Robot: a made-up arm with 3 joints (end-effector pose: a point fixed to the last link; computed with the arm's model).
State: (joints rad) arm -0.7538 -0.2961 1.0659
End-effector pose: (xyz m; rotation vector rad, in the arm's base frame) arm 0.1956 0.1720 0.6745 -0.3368 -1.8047 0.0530
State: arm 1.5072 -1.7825 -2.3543
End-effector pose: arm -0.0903 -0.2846 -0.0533 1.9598 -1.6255 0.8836
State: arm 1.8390 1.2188 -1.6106
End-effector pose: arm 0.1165 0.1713 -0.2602 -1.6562 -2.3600 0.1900
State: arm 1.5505 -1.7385 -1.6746
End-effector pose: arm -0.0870 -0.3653 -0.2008 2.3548 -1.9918 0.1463
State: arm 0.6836 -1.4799 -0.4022
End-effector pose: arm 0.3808 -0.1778 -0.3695 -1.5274 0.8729 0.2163
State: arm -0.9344 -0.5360 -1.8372
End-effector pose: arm 0.3305 -0.0308 0.2239 -0.1020 0.8805 -0.5448
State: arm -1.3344 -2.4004 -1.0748
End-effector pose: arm 0.0262 -0.4108 0.6046 -0.8607 -0.1209 -2.2445
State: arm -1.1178 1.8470 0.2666
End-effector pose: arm 0.0328 -0.2549 0.8094 1.7850 -0.9456 0.8092
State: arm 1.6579 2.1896 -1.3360
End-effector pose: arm 0.3545 -0.0584 -0.3208 2.6985 1.4055 -0.4381
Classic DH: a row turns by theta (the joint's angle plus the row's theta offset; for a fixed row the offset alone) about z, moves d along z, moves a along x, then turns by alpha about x. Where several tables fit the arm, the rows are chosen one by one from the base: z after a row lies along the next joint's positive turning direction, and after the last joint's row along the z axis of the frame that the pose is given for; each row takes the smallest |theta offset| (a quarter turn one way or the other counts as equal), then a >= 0, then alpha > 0; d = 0 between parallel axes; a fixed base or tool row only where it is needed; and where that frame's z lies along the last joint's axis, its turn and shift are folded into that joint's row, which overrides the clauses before.
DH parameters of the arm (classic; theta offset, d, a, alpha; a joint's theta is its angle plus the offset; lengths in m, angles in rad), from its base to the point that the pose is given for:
base (fixed): 0 0.1213 0 -1.5708
joint 1: -1.5708 -0.1125 0.0851 -1.5708
joint 2: 0 0.3721 0.0404 -1.5708
joint 3: -1.5708 -0.2183 0.2638 -1.5708
tool (fixed): 0 -0.0246 0 0

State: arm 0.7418 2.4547 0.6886
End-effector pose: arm 0.4883 -0.4012 -0.2212 1.8533 0.0233 -1.6098
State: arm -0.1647 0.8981 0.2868
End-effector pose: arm 0.5722 -0.0480 0.5335 0.9037 -0.4205 -0.0552
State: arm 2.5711 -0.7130 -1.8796
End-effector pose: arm -0.3402 -0.0805 0.1544 0.7705 -1.7446 -0.2775
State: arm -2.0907 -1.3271 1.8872
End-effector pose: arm -0.1083 0.2301 0.4204 1.6105 1.8923 0.1645
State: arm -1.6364 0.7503 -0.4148
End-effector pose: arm -0.2085 0.1075 0.7125 0.4133 -1.1608 0.6815
